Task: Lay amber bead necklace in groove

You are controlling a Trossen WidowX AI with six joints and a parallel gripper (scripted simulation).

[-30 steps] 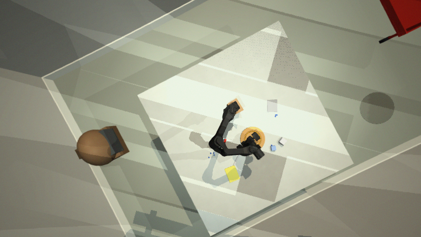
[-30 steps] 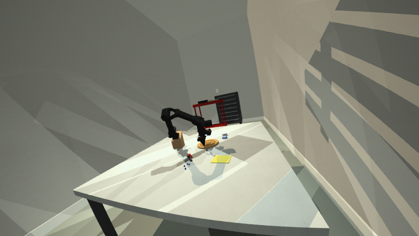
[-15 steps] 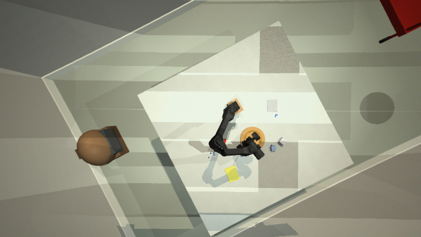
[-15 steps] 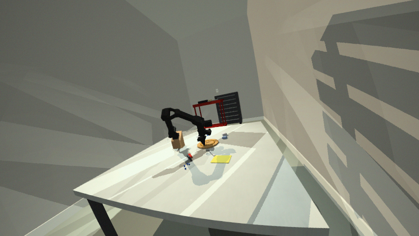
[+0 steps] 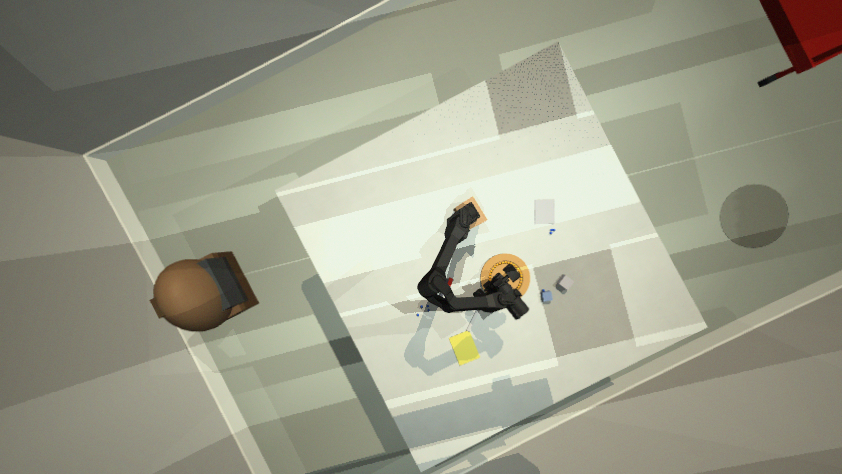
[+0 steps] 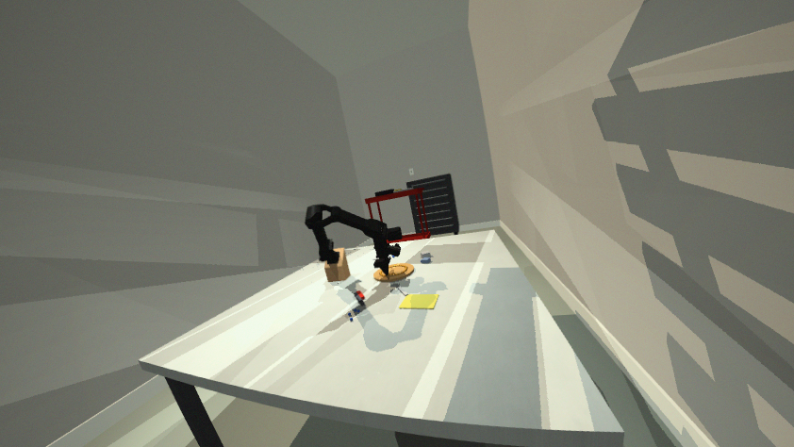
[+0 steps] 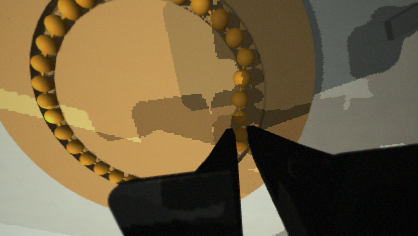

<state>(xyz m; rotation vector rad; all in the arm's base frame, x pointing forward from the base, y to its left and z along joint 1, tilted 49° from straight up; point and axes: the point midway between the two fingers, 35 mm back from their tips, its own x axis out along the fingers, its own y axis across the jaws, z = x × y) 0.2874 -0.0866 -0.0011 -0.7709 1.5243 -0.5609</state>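
The round bead board lies 20 mm ahead of my gripper tip, 60 mm to the left of it and 10 mm below it. The rest, counted from my gripper tip: yellow pad (170 mm ahead, 240 mm to the right, 10 mm below); light blue cube (170 mm ahead, 160 mm to the left, 10 mm below); red-handled tool (70 mm behind, 180 mm to the right, 10 mm below).
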